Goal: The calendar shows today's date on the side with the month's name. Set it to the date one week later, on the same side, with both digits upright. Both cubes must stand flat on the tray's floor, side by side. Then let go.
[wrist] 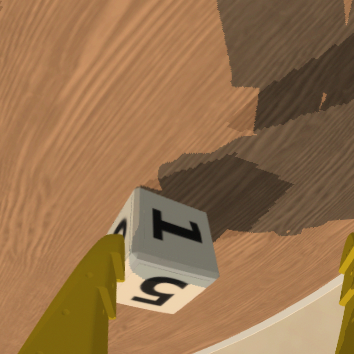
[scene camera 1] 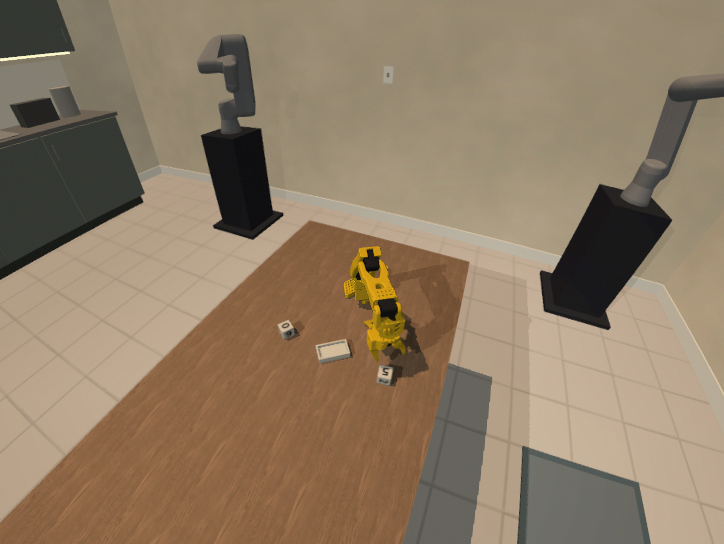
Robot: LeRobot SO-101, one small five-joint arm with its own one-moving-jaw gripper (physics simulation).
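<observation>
A white cube [scene camera 1: 384, 374] [wrist: 175, 237] rests on the wooden table, just in front of the gripper. In the scene view its top shows a 5, and a partly legible digit is on its near side. In the wrist view a grey side shows a 1, a bright face shows a 5, and a third digit is mostly hidden by the left jaw. A second white cube [scene camera 1: 286, 329] stands left of the tray, with 0 on top and a 6 or 9 on a side. The small white tray [scene camera 1: 335, 357] holds neither cube; no month name is legible. My gripper [scene camera 1: 389, 353] [wrist: 234, 236] is open, its jaws above the table.
The brown wooden table [scene camera 1: 263, 438] carries the yellow arm [scene camera 1: 379, 286], which stands behind the cubes and tray. The table's right edge runs a little to the right of the near cube. Two grey arms on black pedestals [scene camera 1: 239, 181] [scene camera 1: 602, 257] stand off the table.
</observation>
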